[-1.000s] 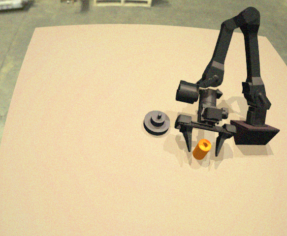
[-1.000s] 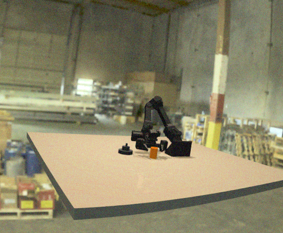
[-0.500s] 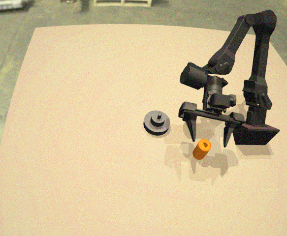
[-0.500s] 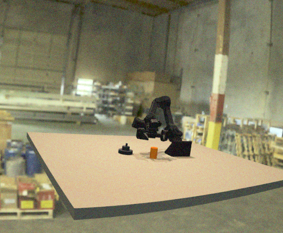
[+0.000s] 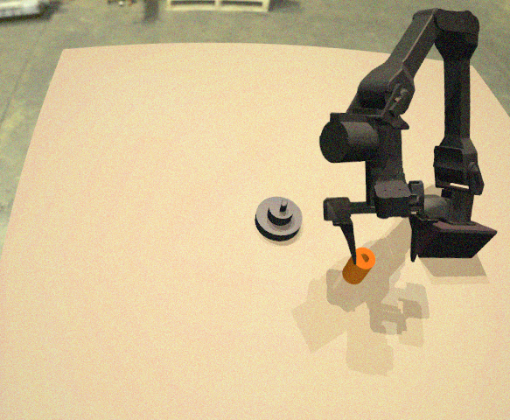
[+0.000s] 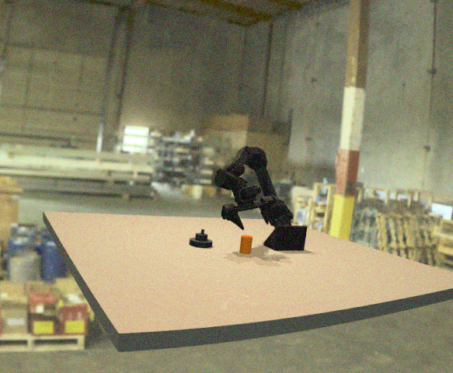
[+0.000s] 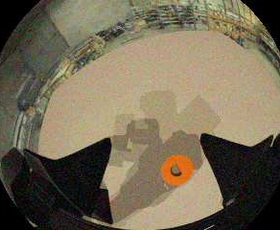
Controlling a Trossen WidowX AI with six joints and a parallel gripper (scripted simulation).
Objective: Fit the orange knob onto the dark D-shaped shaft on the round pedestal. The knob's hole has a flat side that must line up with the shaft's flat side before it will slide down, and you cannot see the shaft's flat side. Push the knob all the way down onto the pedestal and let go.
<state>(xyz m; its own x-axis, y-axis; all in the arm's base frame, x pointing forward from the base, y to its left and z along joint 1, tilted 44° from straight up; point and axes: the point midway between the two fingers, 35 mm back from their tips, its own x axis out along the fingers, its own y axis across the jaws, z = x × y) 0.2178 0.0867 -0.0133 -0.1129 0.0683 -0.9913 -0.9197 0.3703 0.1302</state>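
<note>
Now: the orange knob 70 mm below my gripper tip, 30 mm to the right of it and 10 mm ahead of it. Also, from my gripper tip: pedestal (150 mm to the right, 130 mm ahead, 70 mm below).
</note>
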